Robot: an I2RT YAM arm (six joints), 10 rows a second.
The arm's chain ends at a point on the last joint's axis. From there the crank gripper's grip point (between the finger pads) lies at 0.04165 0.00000 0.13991 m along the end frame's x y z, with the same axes.
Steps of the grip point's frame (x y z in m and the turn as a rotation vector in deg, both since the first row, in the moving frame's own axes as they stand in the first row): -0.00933 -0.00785 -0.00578 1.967 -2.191 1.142; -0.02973 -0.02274 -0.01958 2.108 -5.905 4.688; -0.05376 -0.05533 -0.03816 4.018 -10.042 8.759; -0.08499 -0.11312 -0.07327 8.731 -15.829 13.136; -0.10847 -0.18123 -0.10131 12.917 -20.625 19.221
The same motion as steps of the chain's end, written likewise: -0.00399 -0.00380 -0.00720 1.967 -2.191 1.142; -0.01521 -0.02034 -0.02309 2.108 -5.905 4.688; -0.02910 -0.04980 -0.04313 4.018 -10.042 8.759; -0.04707 -0.09640 -0.07833 8.731 -15.829 13.136; -0.06077 -0.15461 -0.10480 12.917 -20.625 19.221
